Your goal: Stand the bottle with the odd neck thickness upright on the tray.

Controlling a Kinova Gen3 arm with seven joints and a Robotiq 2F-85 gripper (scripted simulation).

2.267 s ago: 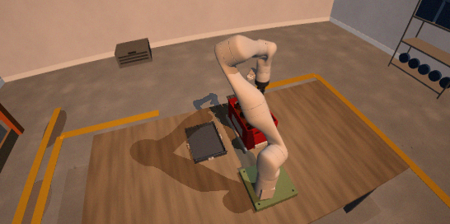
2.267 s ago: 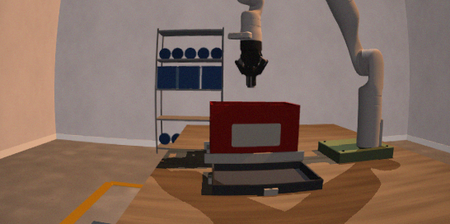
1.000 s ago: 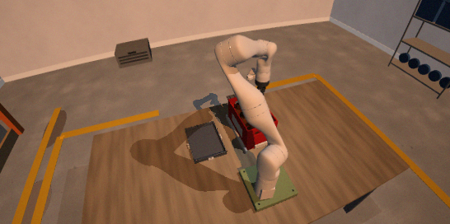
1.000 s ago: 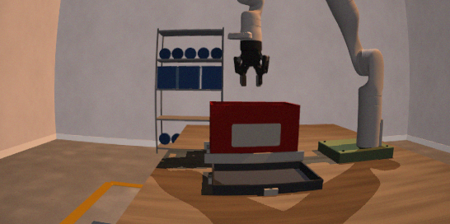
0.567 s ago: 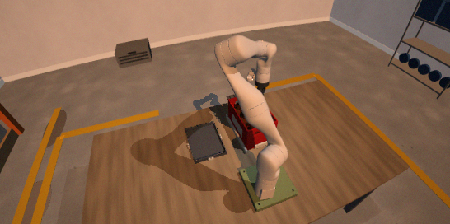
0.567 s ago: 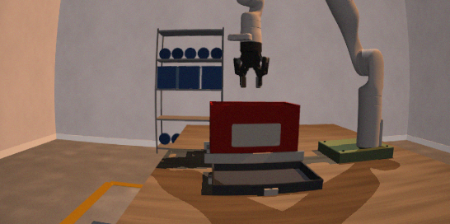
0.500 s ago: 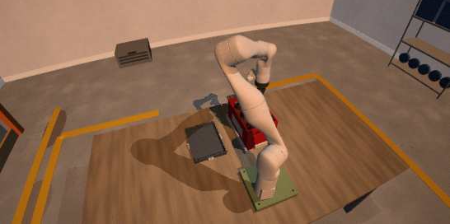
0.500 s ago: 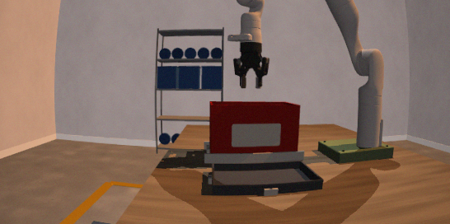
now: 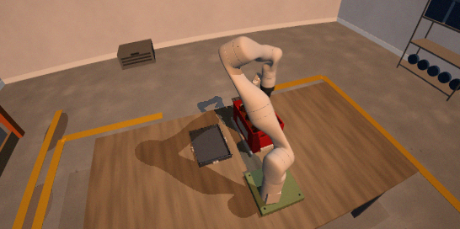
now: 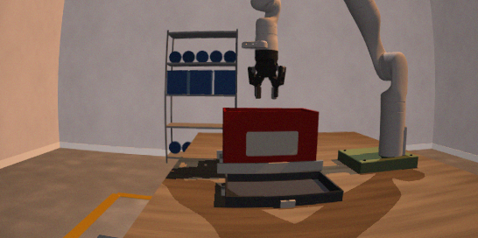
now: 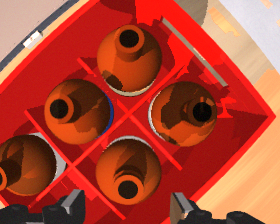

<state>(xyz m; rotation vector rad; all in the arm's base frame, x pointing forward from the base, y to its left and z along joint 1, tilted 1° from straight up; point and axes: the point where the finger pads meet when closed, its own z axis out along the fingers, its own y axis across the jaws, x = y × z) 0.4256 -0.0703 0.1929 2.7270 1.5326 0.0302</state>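
Now: the red crate 14 cm below my hand, 5 cm to the left of it and 1 cm behind it. From my hand the other things lie so: dark tray (33 cm to the left, 21 cm below, 7 cm behind).
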